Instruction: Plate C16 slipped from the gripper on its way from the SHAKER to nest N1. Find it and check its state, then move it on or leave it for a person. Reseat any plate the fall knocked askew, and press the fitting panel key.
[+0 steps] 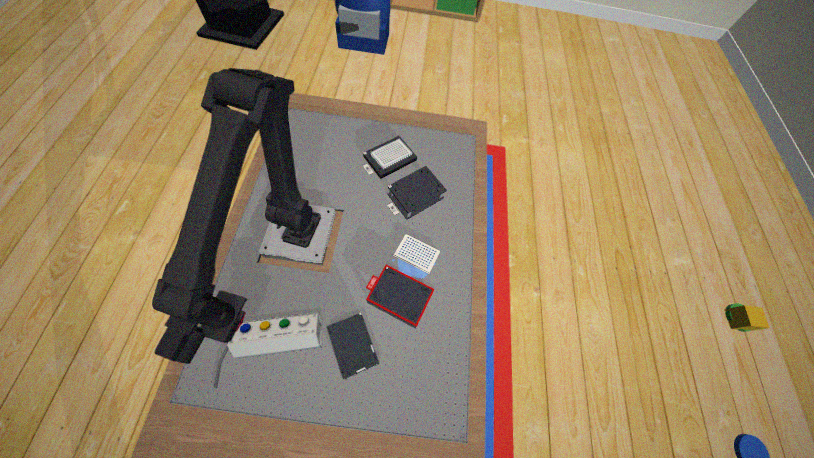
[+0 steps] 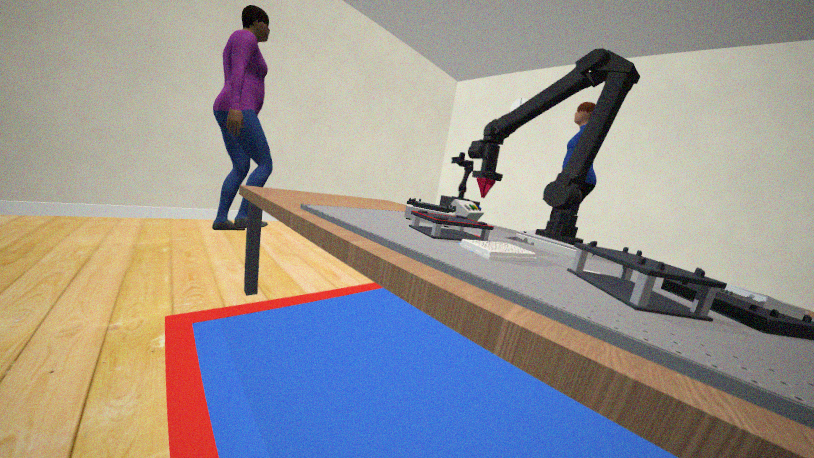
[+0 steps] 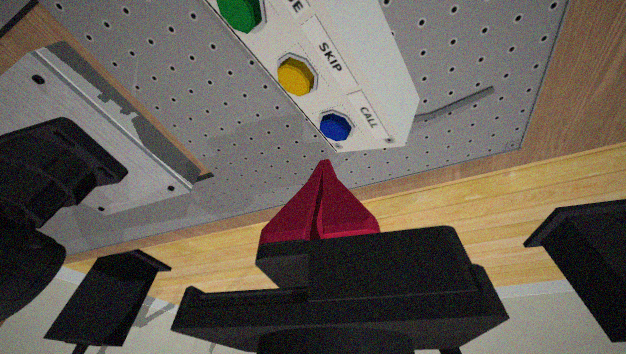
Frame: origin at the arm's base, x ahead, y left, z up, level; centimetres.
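Seen in the pictures: gripper, fingertip midpoint: point(image 1: 239, 322) point(image 2: 482, 197) point(image 3: 326, 166); arm's base, link origin: point(image 1: 302, 228) point(image 2: 558, 239) point(image 3: 67, 155).
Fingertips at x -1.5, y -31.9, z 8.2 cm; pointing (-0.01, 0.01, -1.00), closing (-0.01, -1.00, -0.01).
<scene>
Offsets run from my fingertips to a thing's top centre. "spot": to the spot under its first point.
My gripper point(image 3: 326, 166) point(image 2: 484, 195) is shut and empty, its red fingertips together above the blue CALL end of the key panel. The white panel {dz -2.3, dx +8.0, dy -0.1 cm} point(image 1: 276, 341) point(image 2: 468, 209) carries a blue key {dz -3.2, dx +0.3, dy -1.0 cm} point(image 1: 245, 328) point(image 3: 335, 126), a yellow SKIP key {dz -3.2, dx +4.9, dy +0.9 cm} point(image 1: 264, 325) point(image 3: 296, 76), a green key {dz -3.2, dx +9.5, dy +2.9 cm} point(image 1: 284, 322) point(image 3: 241, 15) and a white key {dz -3.2, dx +14.1, dy +4.8 cm} point(image 1: 303, 320). A white well plate {dz -9.3, dx +39.0, dy +34.7 cm} point(image 1: 417, 252) point(image 2: 497, 248) lies on the grey board beside the red-rimmed stand, with a blue patch at its side. Another white plate {dz -6.1, dx +20.6, dy +69.0 cm} point(image 1: 391, 155) sits in a black nest at the back. No plate label is readable.
A red-rimmed stand point(image 1: 400, 295) point(image 2: 452, 219), a raised dark stand point(image 1: 417, 191) point(image 2: 654, 264) and a dark flat holder {spot: dz -5.2, dx +28.5, dy +2.5 cm} point(image 1: 352, 345) stand on the board. A cable {spot: dz -10.0, dx -4.1, dy -12.6 cm} point(image 1: 218, 370) point(image 3: 455, 106) runs from the panel. One person point(image 2: 244, 85) stands beyond the table, another point(image 2: 580, 148) behind the arm.
</scene>
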